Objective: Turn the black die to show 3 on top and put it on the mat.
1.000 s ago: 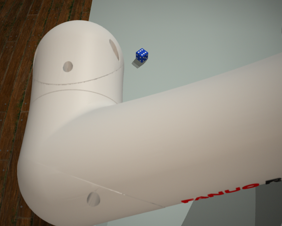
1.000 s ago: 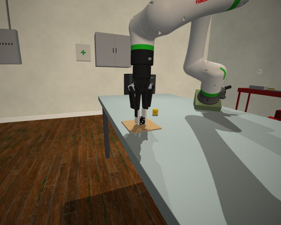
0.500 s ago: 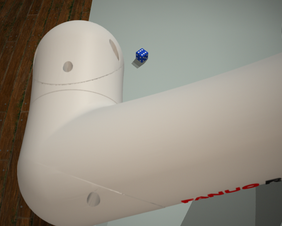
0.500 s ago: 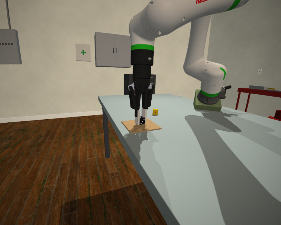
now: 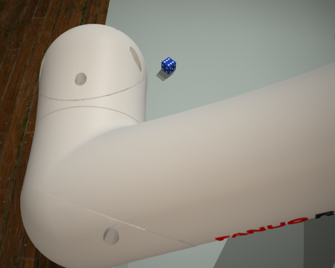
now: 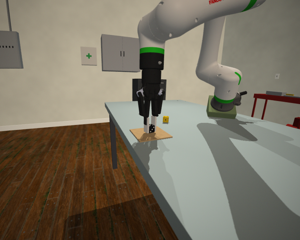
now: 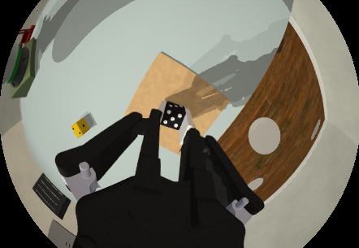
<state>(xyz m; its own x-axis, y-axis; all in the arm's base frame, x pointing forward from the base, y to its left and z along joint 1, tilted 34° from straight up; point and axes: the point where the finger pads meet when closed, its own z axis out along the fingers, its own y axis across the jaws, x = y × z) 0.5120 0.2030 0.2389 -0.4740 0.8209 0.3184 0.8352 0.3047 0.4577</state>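
Now: hand 20 mm above the black die. Round my hand: yellow die: 180 mm to the right, 110 mm behind, 30 mm below; blue die: 390 mm to the right, 30 mm below, 10 mm ahead; tan mat: 40 mm below.
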